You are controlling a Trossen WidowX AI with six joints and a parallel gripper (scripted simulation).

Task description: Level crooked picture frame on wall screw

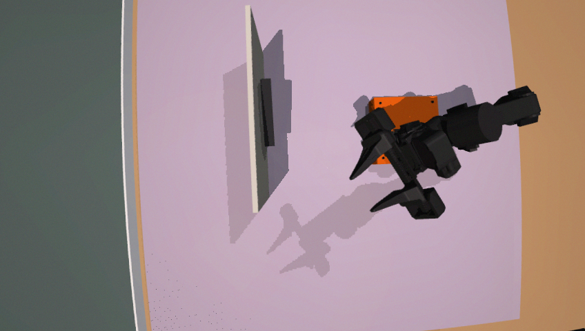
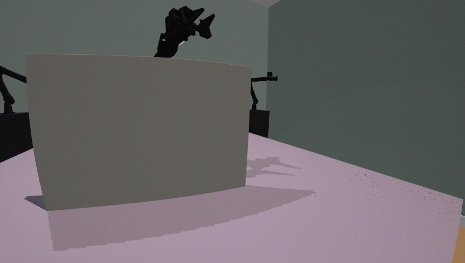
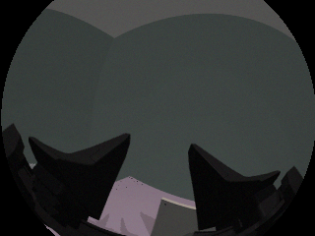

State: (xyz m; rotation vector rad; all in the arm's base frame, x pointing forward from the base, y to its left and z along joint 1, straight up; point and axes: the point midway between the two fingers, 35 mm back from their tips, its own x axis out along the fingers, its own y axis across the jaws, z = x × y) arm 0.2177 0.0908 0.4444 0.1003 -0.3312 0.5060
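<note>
The picture frame is 360 mm below my gripper tip, 200 mm to the right of it and 160 mm ahead of it. Also, from my gripper tip: wall panel (370 mm below, 180 mm to the right, 170 mm ahead).
</note>
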